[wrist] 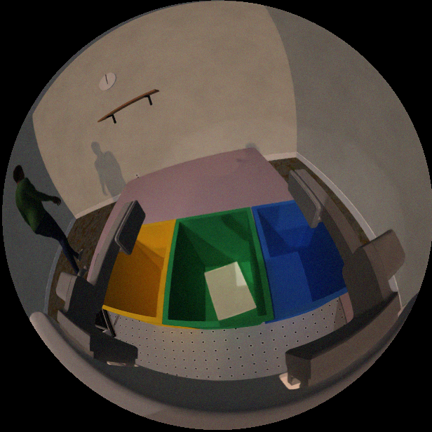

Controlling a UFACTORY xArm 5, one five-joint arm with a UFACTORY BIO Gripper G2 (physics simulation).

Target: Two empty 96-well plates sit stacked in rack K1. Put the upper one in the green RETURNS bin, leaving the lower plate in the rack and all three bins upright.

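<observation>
A pale rectangular plate (230, 291) lies inside the green bin (225, 231), low down and turned a little against the bin's sides. Its wells cannot be made out. The green bin stands upright between the yellow bin (156, 237) and the blue bin (285, 280), which also stand upright. My gripper (218, 212) is open, with nothing between its fingers. It is above the bins, its left finger over the yellow bin and its right finger over the blue bin in the picture. Rack K1 and the lower plate do not show in the wrist view.
A perforated grey board (225, 352) lies on the near side of the bins. A pinkish table top (210, 185) stretches behind them to the wall. A person (31, 207) in a green top stands at the far left. A wall shelf (129, 105) and a clock (107, 81) hang beyond.
</observation>
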